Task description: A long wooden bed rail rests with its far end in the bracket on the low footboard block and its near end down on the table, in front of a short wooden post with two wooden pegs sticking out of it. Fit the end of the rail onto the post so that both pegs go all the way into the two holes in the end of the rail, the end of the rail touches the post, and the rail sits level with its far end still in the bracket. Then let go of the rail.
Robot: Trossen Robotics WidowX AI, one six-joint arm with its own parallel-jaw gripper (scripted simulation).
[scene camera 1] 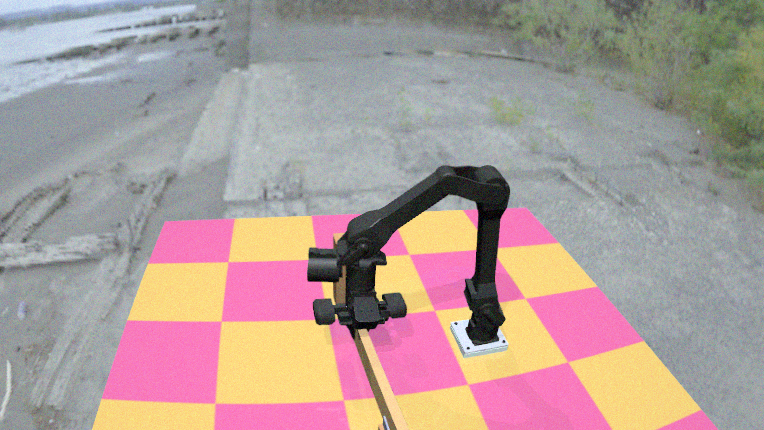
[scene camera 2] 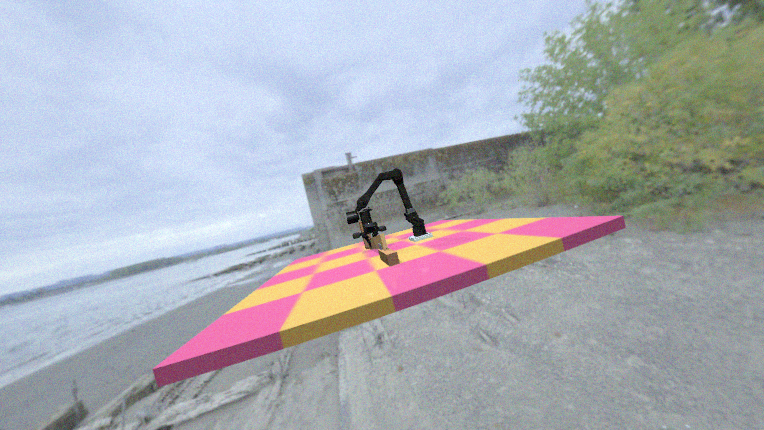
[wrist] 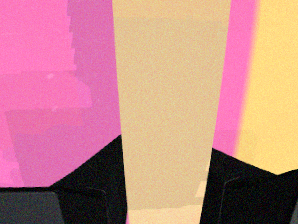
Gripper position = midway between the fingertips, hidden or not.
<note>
In view: the gripper [scene camera 1: 358, 337] and a long wooden rail [wrist: 169, 67].
The gripper also shows in the wrist view [wrist: 149, 142].
</note>
